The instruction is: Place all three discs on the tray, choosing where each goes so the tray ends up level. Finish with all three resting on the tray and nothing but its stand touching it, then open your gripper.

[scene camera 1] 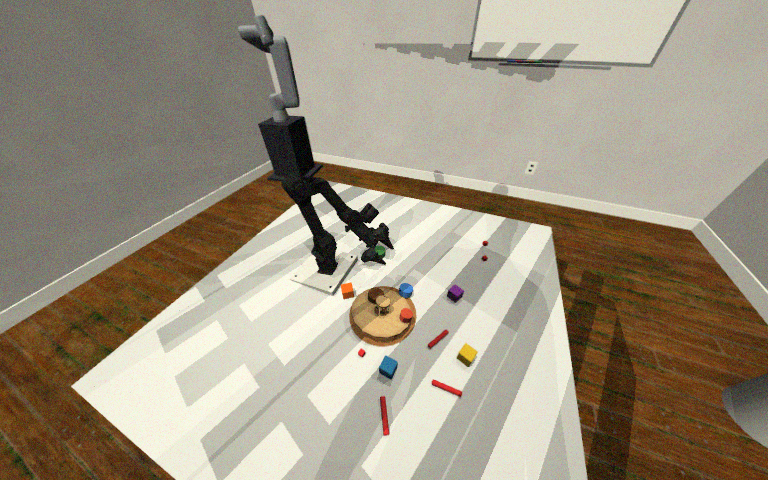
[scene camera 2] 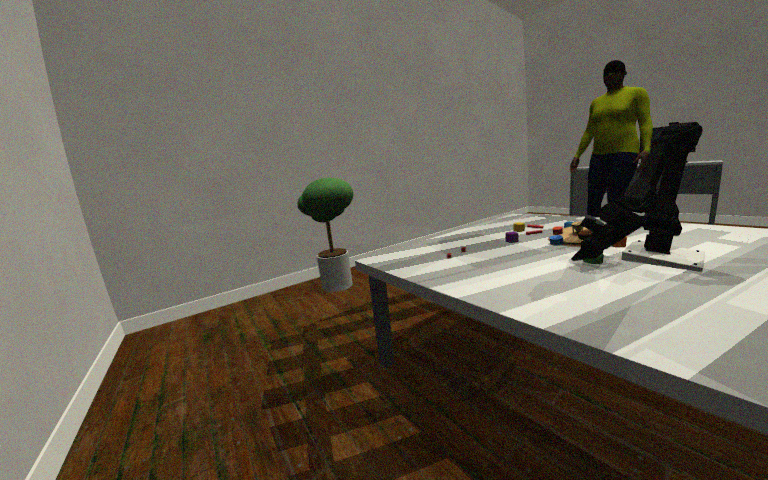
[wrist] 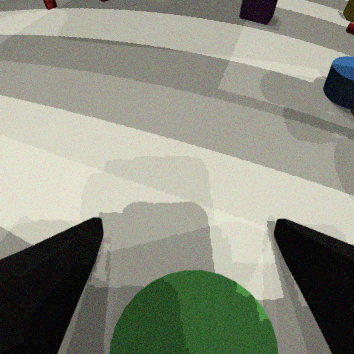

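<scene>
The green disc (scene camera 1: 380,250) (scene camera 2: 592,259) (wrist: 195,320) lies flat on the table near the arm's base. My gripper (scene camera 1: 387,255) (wrist: 190,226) is open and low, its fingers on either side of the green disc, with nothing gripped. The blue disc (scene camera 1: 405,290) (scene camera 2: 556,240) (wrist: 341,87) is at the edge of the round wooden tray (scene camera 1: 376,332); whether it touches the tray I cannot tell. The red disc (scene camera 1: 406,315) (scene camera 2: 557,230) rests on the tray near its rim. A dark brown piece (scene camera 1: 374,294) is on the tray beside a tan central knob (scene camera 1: 382,302). The stand is hidden.
An orange cube (scene camera 1: 347,290) stands between tray and arm base plate (scene camera 1: 311,279). A purple cube (scene camera 1: 455,293) (scene camera 2: 512,237) (wrist: 258,11), yellow cube (scene camera 1: 467,354), blue cube (scene camera 1: 387,367), small red cubes (scene camera 1: 361,352) and red sticks (scene camera 1: 384,416) lie around the tray.
</scene>
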